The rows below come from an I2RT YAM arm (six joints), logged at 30 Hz.
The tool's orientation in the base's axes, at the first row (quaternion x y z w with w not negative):
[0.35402 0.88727 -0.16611 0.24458]
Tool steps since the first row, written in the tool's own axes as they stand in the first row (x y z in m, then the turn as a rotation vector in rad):
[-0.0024 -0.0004 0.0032 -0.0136 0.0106 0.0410]
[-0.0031 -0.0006 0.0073 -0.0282 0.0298 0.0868]
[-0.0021 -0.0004 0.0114 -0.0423 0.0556 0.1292]
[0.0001 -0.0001 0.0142 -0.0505 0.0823 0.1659]
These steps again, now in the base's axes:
[0.0022 -0.0031 -0.0013 0.0291 -0.0193 -0.0276]
[0.0038 -0.0055 -0.0042 0.0664 -0.0354 -0.0597]
[0.0046 -0.0068 -0.0082 0.1070 -0.0450 -0.0900]
[0.0044 -0.0067 -0.0118 0.1427 -0.0481 -0.1190]

